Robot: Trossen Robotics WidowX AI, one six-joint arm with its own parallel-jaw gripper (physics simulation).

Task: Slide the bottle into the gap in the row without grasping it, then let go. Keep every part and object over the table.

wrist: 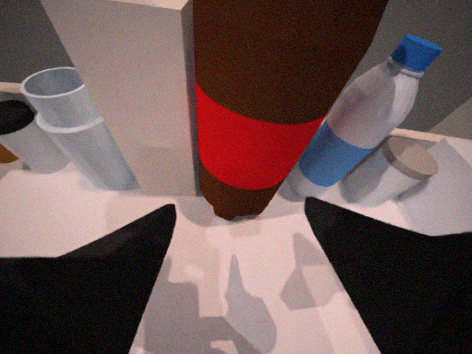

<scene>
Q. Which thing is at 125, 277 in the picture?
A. My gripper.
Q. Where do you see a clear bottle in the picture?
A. At 374, 104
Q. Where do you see a tall pale box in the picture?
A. At 139, 70
</scene>
